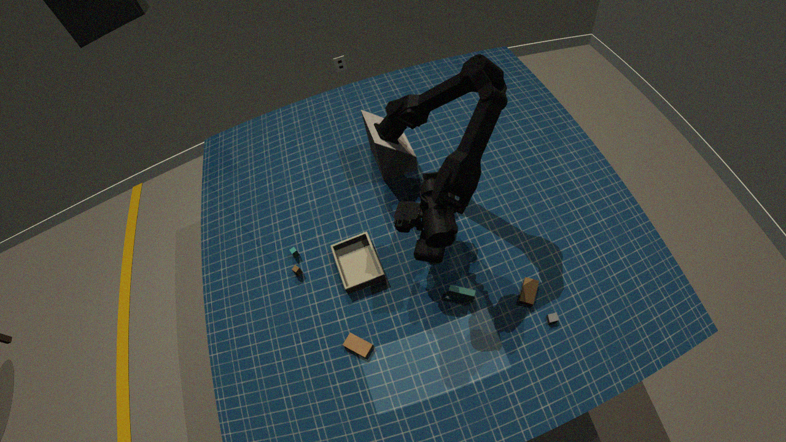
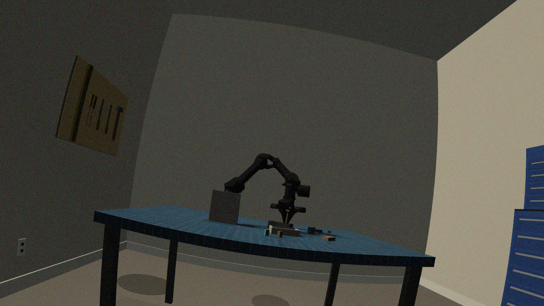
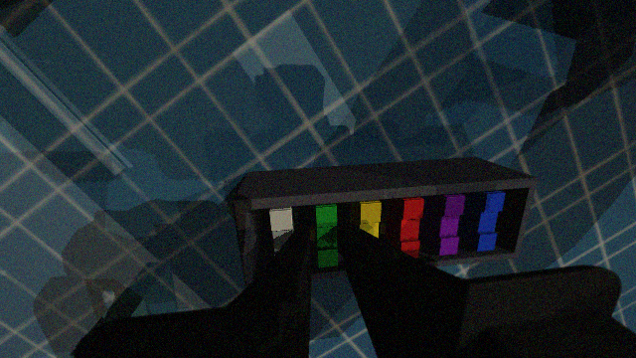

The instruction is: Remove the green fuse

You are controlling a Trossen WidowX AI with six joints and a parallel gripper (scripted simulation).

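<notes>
The green fuse is 1 cm below my gripper tip. Round my gripper tip: brown block (26 cm to the right, 18 cm ahead, 3 cm below); then tray (20 cm to the right, 3 cm below, 3 cm behind); then teal block (15 cm ahead, 2 cm below, 1 cm to the left).
</notes>
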